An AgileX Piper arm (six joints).
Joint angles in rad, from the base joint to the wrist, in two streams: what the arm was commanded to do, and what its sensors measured. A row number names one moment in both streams.
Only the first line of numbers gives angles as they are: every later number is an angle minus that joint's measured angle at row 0.
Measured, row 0:
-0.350 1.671 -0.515 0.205 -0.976 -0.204
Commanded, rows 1 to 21:
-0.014 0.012 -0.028 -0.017 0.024 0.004
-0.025 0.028 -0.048 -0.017 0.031 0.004
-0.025 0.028 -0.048 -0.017 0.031 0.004
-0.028 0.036 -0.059 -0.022 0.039 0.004
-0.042 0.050 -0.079 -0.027 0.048 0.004
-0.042 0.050 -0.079 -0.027 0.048 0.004
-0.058 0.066 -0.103 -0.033 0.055 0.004
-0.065 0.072 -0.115 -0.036 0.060 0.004
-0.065 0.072 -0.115 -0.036 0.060 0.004
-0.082 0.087 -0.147 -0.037 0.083 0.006
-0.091 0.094 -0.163 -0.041 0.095 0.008
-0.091 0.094 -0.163 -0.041 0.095 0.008
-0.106 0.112 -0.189 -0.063 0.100 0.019
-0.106 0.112 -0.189 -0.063 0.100 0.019
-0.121 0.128 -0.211 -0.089 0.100 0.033
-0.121 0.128 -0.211 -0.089 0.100 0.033
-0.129 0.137 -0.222 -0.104 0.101 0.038
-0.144 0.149 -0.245 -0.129 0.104 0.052
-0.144 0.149 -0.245 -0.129 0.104 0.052
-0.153 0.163 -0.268 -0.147 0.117 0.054
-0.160 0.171 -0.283 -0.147 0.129 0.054
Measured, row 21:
-0.143 0.158 -0.247 -0.118 0.107 0.047
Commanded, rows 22 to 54:
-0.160 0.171 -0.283 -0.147 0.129 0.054
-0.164 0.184 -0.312 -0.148 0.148 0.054
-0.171 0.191 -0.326 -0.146 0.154 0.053
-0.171 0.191 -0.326 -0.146 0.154 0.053
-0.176 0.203 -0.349 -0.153 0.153 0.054
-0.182 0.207 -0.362 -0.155 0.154 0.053
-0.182 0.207 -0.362 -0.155 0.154 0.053
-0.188 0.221 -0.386 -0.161 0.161 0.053
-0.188 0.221 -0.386 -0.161 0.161 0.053
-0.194 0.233 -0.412 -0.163 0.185 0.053
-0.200 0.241 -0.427 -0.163 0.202 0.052
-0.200 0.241 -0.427 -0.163 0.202 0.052
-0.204 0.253 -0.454 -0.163 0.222 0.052
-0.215 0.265 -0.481 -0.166 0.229 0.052
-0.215 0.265 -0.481 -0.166 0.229 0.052
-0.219 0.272 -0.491 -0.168 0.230 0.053
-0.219 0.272 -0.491 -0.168 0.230 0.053
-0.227 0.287 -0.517 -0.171 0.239 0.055
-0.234 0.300 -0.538 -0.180 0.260 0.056
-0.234 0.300 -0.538 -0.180 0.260 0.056
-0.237 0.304 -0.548 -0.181 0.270 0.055
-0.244 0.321 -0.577 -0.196 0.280 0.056
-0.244 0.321 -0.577 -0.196 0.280 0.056
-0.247 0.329 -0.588 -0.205 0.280 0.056
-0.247 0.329 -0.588 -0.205 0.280 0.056
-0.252 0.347 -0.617 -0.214 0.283 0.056
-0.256 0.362 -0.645 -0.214 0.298 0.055
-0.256 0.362 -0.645 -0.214 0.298 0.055
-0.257 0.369 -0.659 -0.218 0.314 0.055
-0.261 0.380 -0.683 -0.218 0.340 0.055
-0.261 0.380 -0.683 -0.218 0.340 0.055
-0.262 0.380 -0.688 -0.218 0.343 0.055
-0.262 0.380 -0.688 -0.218 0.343 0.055
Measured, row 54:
-0.293 0.371 -0.648 -0.090 0.336 0.058
